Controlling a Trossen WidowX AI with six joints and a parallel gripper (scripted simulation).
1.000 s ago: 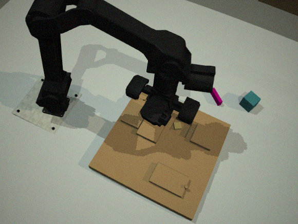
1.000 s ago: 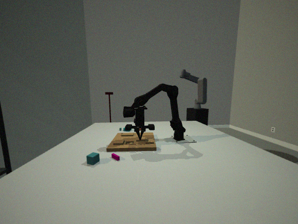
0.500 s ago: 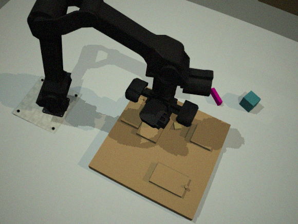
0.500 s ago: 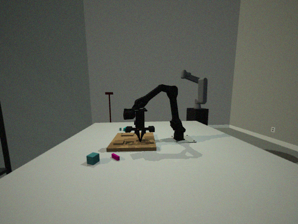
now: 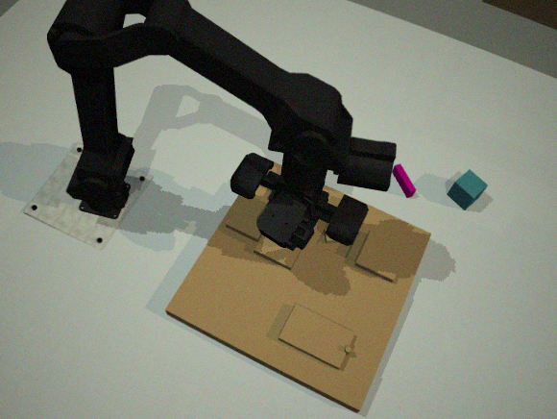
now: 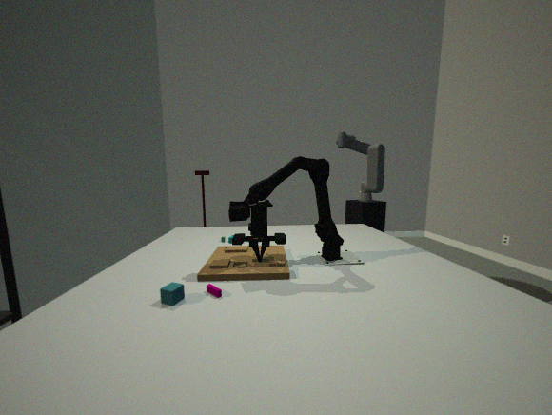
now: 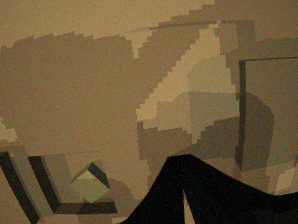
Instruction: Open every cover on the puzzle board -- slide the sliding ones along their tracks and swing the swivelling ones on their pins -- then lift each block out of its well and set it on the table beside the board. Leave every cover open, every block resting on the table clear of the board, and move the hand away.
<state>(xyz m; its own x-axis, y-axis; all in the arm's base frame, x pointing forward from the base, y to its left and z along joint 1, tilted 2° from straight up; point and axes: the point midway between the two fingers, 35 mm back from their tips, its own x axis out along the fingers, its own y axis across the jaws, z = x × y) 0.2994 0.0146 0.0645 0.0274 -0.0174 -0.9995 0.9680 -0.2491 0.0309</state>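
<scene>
Right now my gripper tip is 7 cm to the left of the tan puzzle board and 3 cm short of it. Round my gripper tip: orange block 35 cm to the right, 7 cm behind, 2 cm below; then teal cube 27 cm ahead, 14 cm to the left; then magenta bar 16 cm ahead, 14 cm to the left, 1 cm below.
</scene>
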